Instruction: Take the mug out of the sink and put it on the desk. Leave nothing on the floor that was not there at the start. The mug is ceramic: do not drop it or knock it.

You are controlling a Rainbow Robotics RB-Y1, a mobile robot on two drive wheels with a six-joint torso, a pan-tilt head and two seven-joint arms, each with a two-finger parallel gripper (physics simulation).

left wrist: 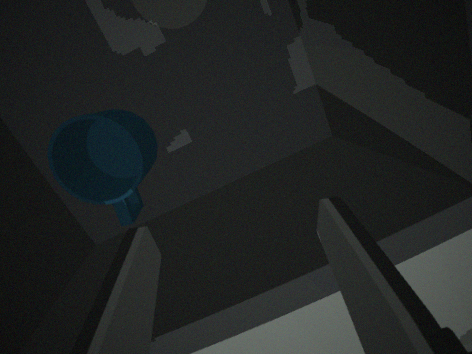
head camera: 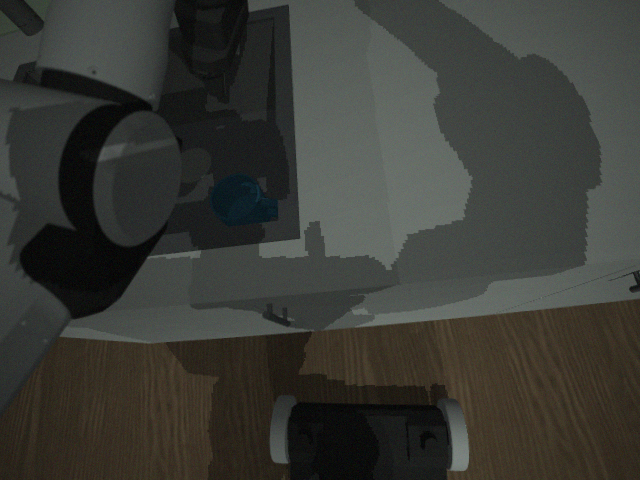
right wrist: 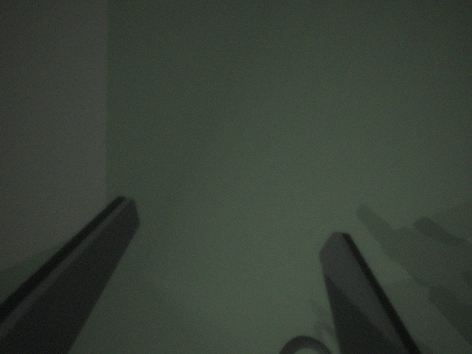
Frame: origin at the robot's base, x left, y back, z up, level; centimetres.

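Seen in the pictures: left gripper, fingertip midpoint: (left wrist: 235, 228) (head camera: 225, 72); right gripper, fingertip midpoint: (right wrist: 231, 227); robot's base at its link origin: (head camera: 365, 424).
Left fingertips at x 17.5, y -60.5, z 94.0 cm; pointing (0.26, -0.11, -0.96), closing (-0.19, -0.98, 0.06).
Observation:
Offsets run from my left fingertips to a thing's middle. "spot": to the spot under its first point. Level surfaces: height alone.
The blue mug @(dx +1.6, dy +12.0, dz -18.9 cm) (head camera: 237, 200) (left wrist: 102, 155) is inside the dark sink (head camera: 283, 77) (left wrist: 250, 312), near its lower right corner in the head view. Its handle points right there, and down in the left wrist view. The mug's opening faces the left wrist camera. My left gripper (head camera: 214, 85) (left wrist: 235, 228) is partly open and empty, over the sink. In the left wrist view the mug lies beyond and left of the fingertips, its handle near the left fingertip; no contact shows. My right gripper (right wrist: 231, 227) is wide open and empty, facing a green wall. Which surface is the desk is unclear.
A pale counter top @(dz -2.9 cm) (head camera: 336, 129) surrounds the sink, with heavy arm shadows on it. Dark handles @(spot: dx -4.9, dy +31.9, dz -16.8 cm) (head camera: 276, 317) (head camera: 634, 284) are on its front. A round drain disc (head camera: 196, 162) (left wrist: 170, 10) is on the sink bottom. A grey curved tube (right wrist: 286, 346) shows low in the right wrist view.

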